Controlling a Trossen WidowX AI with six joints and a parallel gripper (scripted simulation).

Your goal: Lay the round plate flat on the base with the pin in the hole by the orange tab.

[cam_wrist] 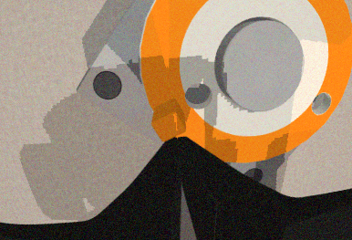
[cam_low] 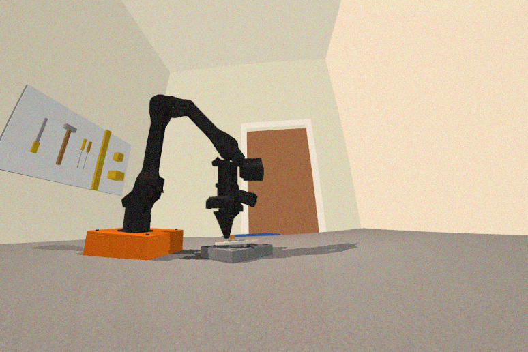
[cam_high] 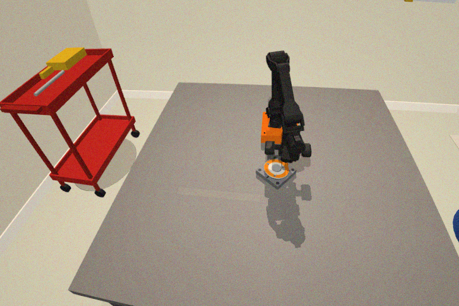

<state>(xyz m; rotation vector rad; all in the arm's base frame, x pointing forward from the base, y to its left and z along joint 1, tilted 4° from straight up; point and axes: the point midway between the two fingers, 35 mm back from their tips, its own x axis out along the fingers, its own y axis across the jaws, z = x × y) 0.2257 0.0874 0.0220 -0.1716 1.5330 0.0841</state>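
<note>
My gripper tip is 40 mm short of the base, 30 mm to the left of it and 20 mm above it.
</note>
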